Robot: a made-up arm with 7 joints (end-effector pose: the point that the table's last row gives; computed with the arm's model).
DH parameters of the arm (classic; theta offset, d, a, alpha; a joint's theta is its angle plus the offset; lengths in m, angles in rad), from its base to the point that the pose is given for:
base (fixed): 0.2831 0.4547 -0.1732 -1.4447
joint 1: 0 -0.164 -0.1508 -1.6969
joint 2: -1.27 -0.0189 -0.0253 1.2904
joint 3: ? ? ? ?
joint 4: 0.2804 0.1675 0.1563 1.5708
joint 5: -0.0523 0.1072 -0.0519 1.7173
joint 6: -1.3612 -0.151 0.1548 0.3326
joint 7: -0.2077 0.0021 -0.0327 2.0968
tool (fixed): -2.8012 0.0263 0 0
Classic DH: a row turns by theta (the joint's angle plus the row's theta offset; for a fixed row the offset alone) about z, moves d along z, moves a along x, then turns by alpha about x.
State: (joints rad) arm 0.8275 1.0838 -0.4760 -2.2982 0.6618 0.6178 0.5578
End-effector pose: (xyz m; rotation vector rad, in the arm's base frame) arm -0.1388 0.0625 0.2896 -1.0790 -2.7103 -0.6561
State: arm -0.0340 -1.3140 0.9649 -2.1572 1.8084 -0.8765 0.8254
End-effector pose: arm -0.1244 -0.5103 0.2924 -0.3581 1.4808 -2.3659
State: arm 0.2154 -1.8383 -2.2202 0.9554 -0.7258 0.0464 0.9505
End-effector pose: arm -0.0477 -0.8183 0.7828 1.9820 -0.1880 1.9189
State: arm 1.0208 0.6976 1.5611 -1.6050 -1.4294 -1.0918 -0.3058
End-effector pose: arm -0.3782 -0.6256 0.5230 2.7917 0.4130 1.0786
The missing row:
joint 3: 1.5659 0.2448 0.2408 1.5538
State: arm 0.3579 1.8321 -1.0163 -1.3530 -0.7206 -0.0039 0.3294
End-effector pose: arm 0.2118 -0.3008 0.4449 -1.5679 -0.0617 -2.5739
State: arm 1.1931 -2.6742 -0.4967 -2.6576 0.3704 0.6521 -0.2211
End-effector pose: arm -0.0171 -0.5918 0.6267 1.5501 0.6190 -0.8527
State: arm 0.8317 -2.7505 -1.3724 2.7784 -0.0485 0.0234 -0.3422
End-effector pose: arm 0.2002 -0.4406 0.5578 0.7295 1.0375 -0.4390
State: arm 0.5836 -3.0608 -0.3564 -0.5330 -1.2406 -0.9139 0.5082
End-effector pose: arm -0.3794 -0.8028 0.3025 -0.0014 -1.4529 2.0821
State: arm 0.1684 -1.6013 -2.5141 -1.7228 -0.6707 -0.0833 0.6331
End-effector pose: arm -0.0365 -0.3603 0.8616 0.1925 0.7639 0.1785
